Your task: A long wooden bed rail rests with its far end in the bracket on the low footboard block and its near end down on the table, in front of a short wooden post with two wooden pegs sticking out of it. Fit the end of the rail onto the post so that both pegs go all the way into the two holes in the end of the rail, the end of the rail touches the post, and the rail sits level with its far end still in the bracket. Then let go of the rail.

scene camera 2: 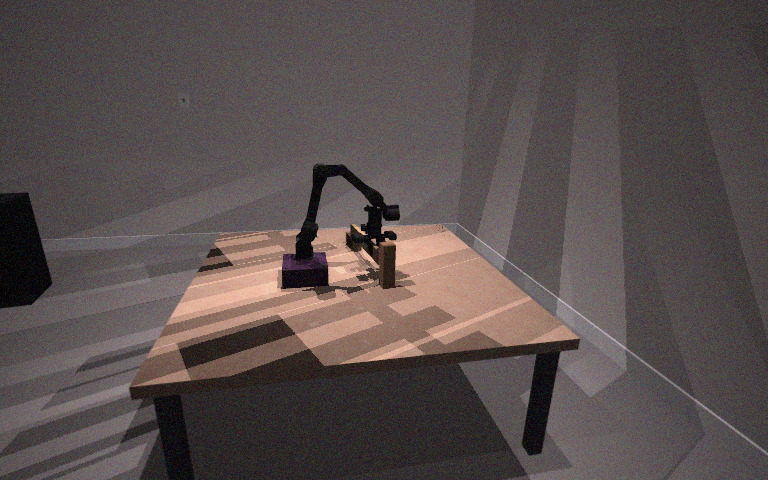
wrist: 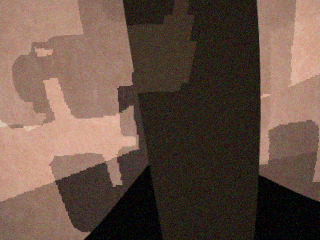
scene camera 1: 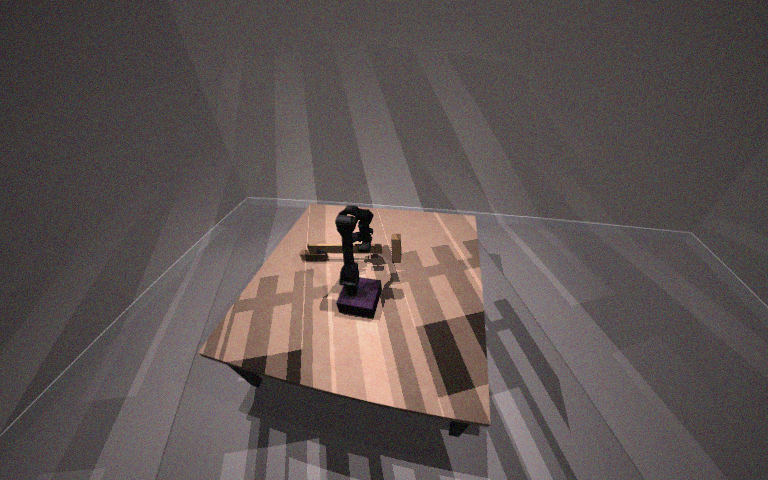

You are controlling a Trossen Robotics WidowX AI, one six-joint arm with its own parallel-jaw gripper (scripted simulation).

Labels:
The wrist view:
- gripper: 183, 170
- wooden bed rail: 197, 77

